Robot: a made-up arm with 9 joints. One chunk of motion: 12 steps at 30 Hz.
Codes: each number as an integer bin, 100 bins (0 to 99) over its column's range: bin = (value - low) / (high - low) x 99, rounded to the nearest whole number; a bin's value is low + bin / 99 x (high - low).
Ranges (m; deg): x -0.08..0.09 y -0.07..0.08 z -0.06..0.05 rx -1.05..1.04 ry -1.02..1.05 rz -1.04..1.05
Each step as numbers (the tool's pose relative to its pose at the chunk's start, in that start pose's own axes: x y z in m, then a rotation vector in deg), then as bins.
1 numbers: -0.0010 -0.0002 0.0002 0.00 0.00 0.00
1 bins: 46 46 54 50 49 49
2 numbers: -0.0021 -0.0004 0.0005 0.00 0.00 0.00
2 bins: 45 46 54 50 49 49
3 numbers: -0.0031 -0.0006 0.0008 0.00 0.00 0.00
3 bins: 45 46 55 50 49 49
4 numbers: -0.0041 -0.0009 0.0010 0.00 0.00 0.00
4 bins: 44 46 55 50 49 49
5 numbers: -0.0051 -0.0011 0.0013 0.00 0.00 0.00
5 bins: 44 45 55 50 49 49
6 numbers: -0.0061 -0.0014 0.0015 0.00 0.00 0.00
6 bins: 43 45 55 50 49 49
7 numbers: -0.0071 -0.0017 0.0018 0.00 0.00 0.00
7 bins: 42 45 56 50 49 49
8 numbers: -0.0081 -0.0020 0.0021 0.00 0.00 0.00
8 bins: 42 45 56 50 49 49
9 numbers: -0.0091 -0.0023 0.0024 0.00 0.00 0.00
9 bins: 41 45 56 50 49 49
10 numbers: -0.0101 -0.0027 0.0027 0.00 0.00 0.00
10 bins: 41 44 56 50 49 49
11 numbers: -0.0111 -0.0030 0.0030 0.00 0.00 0.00
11 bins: 40 44 57 50 49 49
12 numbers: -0.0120 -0.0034 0.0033 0.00 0.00 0.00
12 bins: 40 44 57 50 49 49
